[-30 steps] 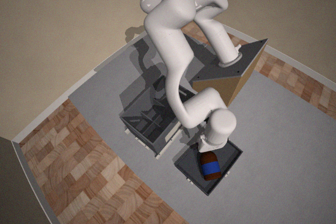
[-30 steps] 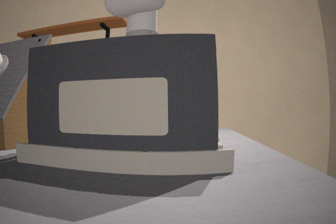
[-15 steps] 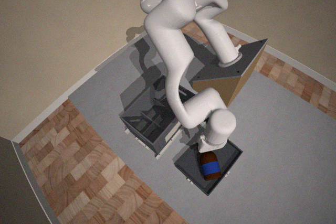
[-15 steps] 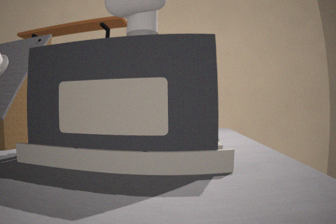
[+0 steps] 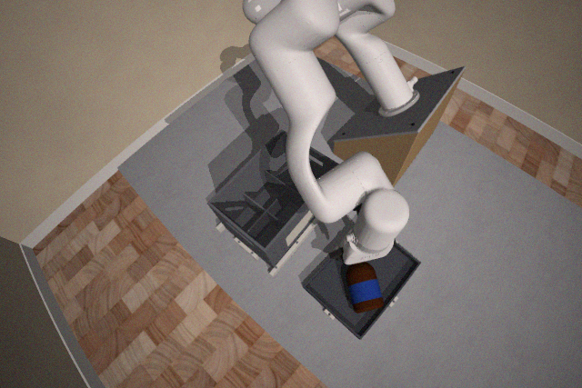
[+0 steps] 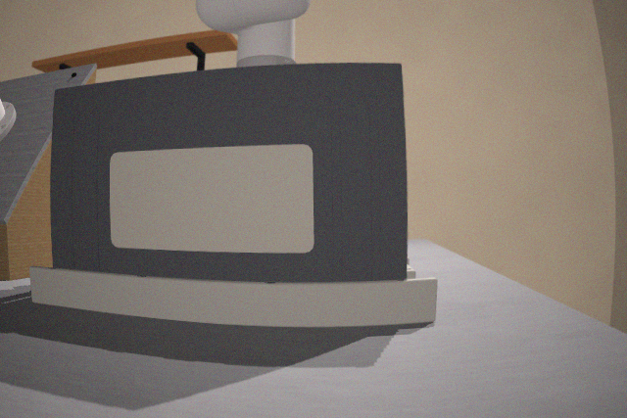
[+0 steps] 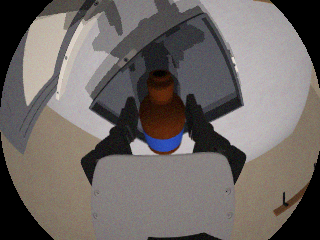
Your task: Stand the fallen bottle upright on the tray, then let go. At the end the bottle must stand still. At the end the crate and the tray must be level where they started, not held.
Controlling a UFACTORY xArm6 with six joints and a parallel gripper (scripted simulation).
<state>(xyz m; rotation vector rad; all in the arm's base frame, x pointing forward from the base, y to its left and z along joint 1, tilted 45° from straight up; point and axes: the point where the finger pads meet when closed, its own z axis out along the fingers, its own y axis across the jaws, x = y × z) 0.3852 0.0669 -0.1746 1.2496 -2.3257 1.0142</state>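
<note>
Right now my hand is 40 mm to the right of the bottle, 40 mm above it and 30 mm short of it. Also, from my hand: dark tray: 70 mm below, 40 mm to the left, 10 mm ahead; dark crate: 250 mm to the right, 30 mm ahead.
</note>
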